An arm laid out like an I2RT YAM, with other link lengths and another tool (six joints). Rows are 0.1 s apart.
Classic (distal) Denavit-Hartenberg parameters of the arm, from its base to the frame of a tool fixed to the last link. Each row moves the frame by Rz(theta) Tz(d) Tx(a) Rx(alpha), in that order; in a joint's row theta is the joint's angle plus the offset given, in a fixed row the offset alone. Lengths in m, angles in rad.
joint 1: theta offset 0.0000; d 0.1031; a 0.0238; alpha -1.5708
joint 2: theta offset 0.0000; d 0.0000; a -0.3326; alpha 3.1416
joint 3: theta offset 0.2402; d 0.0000; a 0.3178; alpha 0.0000
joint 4: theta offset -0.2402; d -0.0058; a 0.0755; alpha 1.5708
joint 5: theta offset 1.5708; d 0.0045; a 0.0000; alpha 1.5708
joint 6: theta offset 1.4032; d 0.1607; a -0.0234; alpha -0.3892
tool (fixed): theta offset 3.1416; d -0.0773; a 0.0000; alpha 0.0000
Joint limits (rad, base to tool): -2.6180..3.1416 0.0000..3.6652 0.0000..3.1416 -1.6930..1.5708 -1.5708..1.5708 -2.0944..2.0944
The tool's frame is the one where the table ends.
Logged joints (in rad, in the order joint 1, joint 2, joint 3, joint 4, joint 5, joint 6), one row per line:
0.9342 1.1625 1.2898 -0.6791 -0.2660 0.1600
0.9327 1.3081 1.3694 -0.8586 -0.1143 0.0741
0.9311 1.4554 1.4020 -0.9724 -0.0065 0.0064
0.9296 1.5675 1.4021 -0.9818 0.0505 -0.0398
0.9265 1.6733 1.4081 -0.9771 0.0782 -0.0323
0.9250 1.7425 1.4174 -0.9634 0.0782 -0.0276
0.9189 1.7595 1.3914 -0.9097 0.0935 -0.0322
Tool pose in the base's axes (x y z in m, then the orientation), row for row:
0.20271 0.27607 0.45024 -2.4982 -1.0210 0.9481
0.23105 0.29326 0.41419 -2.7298 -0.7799 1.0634
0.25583 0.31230 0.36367 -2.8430 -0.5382 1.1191
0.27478 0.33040 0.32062 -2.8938 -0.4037 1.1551
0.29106 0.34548 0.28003 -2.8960 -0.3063 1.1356
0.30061 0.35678 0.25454 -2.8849 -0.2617 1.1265
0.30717 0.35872 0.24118 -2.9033 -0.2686 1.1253
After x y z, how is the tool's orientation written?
As angles about the fixed x, y, z axes (roll, pitch, yaw), in radians.
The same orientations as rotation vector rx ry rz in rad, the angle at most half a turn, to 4 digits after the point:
-1.6414 -1.2701 -0.7062
-1.9179 -1.3615 -0.5820
-2.1303 -1.4606 -0.3971
-2.2270 -1.5335 -0.2796
-2.3040 -1.5322 -0.1764
-2.3287 -1.5265 -0.1179
-2.3399 -1.5291 -0.1409

